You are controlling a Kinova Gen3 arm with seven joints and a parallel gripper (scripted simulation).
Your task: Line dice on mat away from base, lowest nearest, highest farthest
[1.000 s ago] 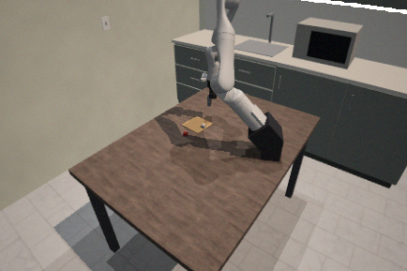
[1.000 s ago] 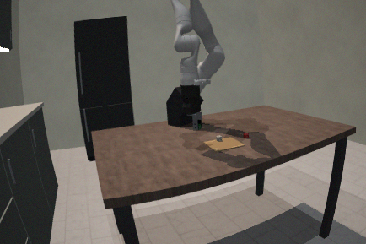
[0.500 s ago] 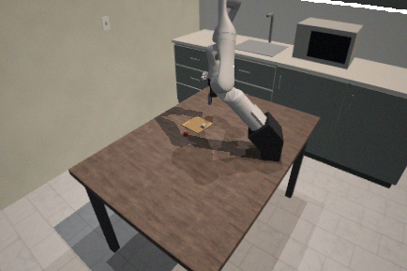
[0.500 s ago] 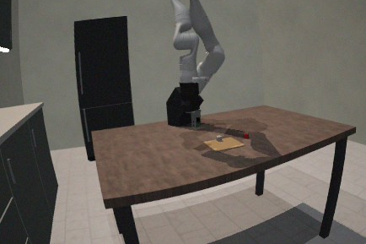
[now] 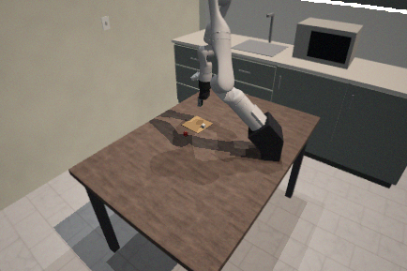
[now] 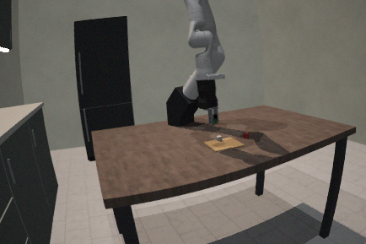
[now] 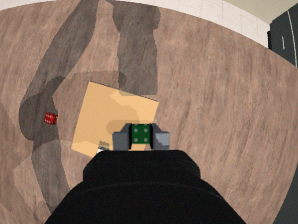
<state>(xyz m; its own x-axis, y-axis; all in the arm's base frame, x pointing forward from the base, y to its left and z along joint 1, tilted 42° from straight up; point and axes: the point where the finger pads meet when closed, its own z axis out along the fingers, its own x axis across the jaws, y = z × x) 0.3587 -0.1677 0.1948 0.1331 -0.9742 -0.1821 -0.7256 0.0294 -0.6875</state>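
Right now my hand is 10 mm past the tan mat, 60 mm to the right of it and 120 mm above it. Round my hand: red die 20 mm behind, 190 mm to the left, 120 mm below; green die 10 mm below; white die 60 mm behind, 60 mm to the left, 110 mm below.
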